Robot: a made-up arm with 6 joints. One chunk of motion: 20 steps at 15 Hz.
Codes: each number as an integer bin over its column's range. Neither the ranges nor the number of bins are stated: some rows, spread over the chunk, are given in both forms.
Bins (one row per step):
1: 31 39 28 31 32 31
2: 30 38 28 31 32 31
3: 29 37 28 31 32 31
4: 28 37 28 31 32 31
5: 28 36 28 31 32 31
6: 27 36 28 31 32 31
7: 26 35 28 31 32 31
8: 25 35 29 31 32 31
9: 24 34 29 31 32 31
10: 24 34 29 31 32 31
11: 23 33 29 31 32 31
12: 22 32 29 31 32 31
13: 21 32 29 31 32 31
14: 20 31 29 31 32 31
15: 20 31 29 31 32 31
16: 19 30 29 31 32 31
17: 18 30 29 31 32 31
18: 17 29 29 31 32 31
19: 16 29 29 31 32 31
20: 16 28 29 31 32 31
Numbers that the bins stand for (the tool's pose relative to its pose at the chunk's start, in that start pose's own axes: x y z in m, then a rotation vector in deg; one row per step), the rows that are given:
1: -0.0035 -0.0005 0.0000 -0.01 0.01 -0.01
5: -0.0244 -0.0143 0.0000 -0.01 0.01 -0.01
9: -0.0524 -0.0235 0.0029 -0.01 0.01 -0.01
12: -0.0663 -0.0327 0.0029 -0.01 0.01 -0.01
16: -0.0873 -0.0419 0.0029 -0.01 0.01 -0.01
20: -0.1083 -0.0511 0.0029 -0.01 0.01 -0.01
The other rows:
2: -0.0105 -0.0051 0.0000 -0.01 0.01 -0.01
3: -0.0175 -0.0097 0.0000 -0.01 0.01 -0.01
4: -0.0244 -0.0097 0.0000 -0.01 0.01 -0.01
6: -0.0314 -0.0143 0.0000 -0.01 0.01 -0.01
7: -0.0384 -0.0189 0.0000 -0.01 0.01 -0.01
8: -0.0454 -0.0189 0.0029 -0.01 0.01 -0.01
10: -0.0524 -0.0235 0.0029 -0.01 0.01 -0.01
11: -0.0594 -0.0281 0.0029 -0.01 0.01 -0.01
13: -0.0733 -0.0327 0.0029 -0.01 0.01 -0.01
14: -0.0803 -0.0373 0.0029 -0.01 0.01 -0.01
15: -0.0803 -0.0373 0.0029 -0.01 0.01 -0.01
17: -0.0943 -0.0419 0.0029 -0.01 0.01 -0.01
18: -0.1013 -0.0465 0.0029 -0.01 0.01 -0.01
19: -0.1083 -0.0465 0.0029 -0.01 0.01 -0.01

